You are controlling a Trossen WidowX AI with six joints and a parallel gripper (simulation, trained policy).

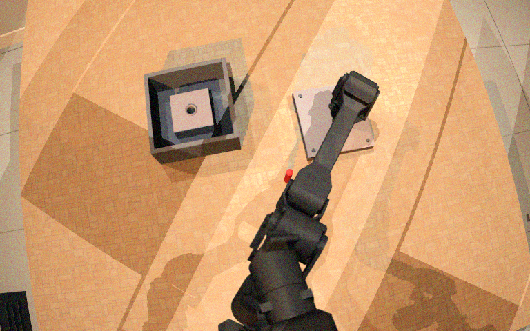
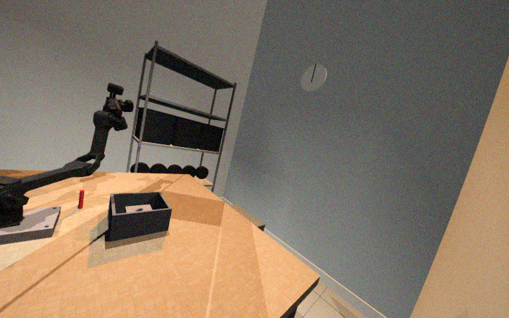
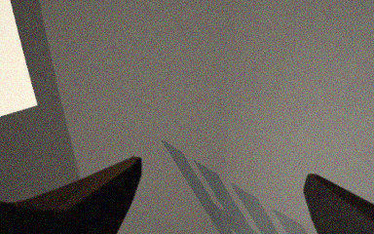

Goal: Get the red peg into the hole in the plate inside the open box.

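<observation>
The red peg lies 480 mm below my gripper tip, 320 mm to the right of it and 130 mm behind it. Also, from my gripper tip: grey box: 540 mm to the right, 490 mm below, 10 mm ahead.
</observation>
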